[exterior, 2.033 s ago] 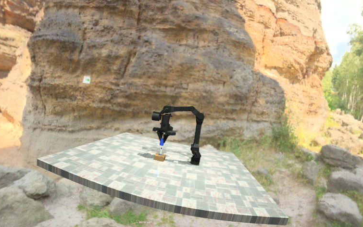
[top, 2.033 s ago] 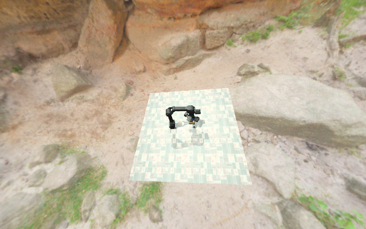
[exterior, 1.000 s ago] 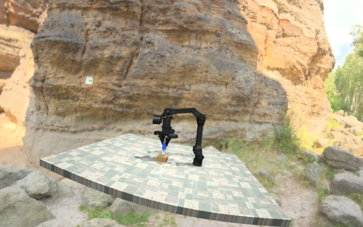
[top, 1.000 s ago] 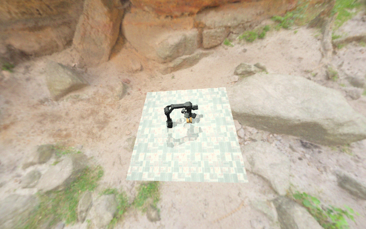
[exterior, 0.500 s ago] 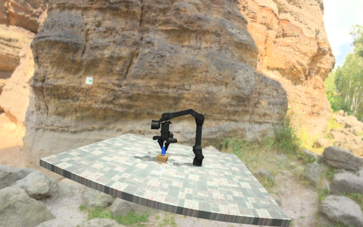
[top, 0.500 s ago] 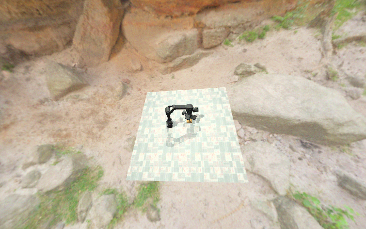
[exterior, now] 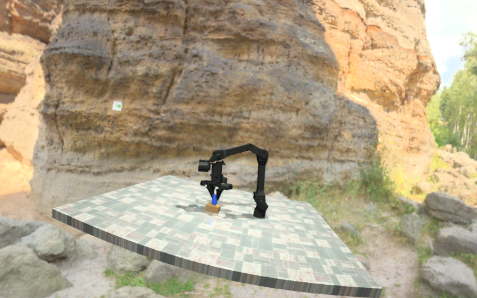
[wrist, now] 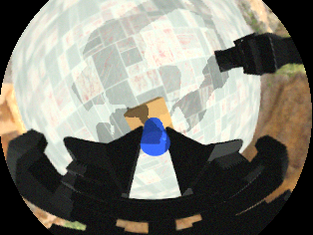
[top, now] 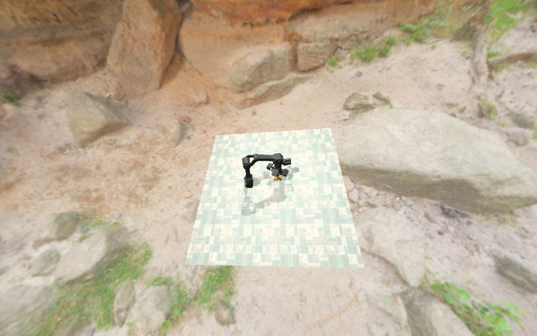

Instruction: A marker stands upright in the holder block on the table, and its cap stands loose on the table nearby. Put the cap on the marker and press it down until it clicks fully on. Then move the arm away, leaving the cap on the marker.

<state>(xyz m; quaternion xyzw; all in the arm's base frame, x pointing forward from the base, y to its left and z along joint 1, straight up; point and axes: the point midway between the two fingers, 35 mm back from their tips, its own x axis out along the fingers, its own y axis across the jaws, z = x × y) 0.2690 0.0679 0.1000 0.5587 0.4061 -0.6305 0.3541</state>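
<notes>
My gripper tip is now right at the blue cap. Also, from my gripper tip: tan holder block 50 mm below, 10 mm to the left.
</notes>
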